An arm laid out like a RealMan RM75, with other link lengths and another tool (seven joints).
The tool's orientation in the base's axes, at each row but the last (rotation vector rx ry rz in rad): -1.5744, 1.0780, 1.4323; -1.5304, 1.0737, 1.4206; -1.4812, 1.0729, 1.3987; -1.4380, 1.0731, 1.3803; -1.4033, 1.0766, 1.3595; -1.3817, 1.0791, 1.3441; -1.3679, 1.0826, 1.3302; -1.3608, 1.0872, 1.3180; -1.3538, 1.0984, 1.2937
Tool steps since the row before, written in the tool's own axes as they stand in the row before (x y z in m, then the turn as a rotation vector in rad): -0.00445, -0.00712, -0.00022, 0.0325, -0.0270, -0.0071; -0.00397, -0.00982, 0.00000, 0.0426, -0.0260, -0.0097; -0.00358, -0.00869, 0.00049, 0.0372, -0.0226, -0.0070; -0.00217, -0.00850, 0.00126, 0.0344, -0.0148, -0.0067; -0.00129, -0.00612, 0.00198, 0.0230, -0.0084, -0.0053; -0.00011, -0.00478, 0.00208, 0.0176, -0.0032, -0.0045; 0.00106, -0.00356, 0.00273, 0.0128, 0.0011, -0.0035; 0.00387, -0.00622, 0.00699, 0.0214, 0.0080, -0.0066; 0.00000, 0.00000, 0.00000, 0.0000, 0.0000, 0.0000
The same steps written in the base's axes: 0.00657, 0.00293, 0.00433, 0.0285, 0.0002, -0.0320; 0.00913, 0.00369, 0.00390, 0.0287, -0.0033, -0.0419; 0.00804, 0.00330, 0.00361, 0.0245, -0.0015, -0.0366; 0.00779, 0.00357, 0.00226, 0.0168, -0.0033, -0.0340; 0.00544, 0.00339, 0.00140, 0.0100, -0.0033, -0.0227; 0.00422, 0.00306, 0.00023, 0.0046, -0.0037, -0.0175; 0.00298, 0.00339, -0.00095, 0.0000, -0.0036, -0.0128; 0.00495, 0.00804, -0.00366, -0.0059, -0.0079, -0.0217; 0.00000, 0.00000, 0.00000, 0.0000, 0.0000, 0.0000
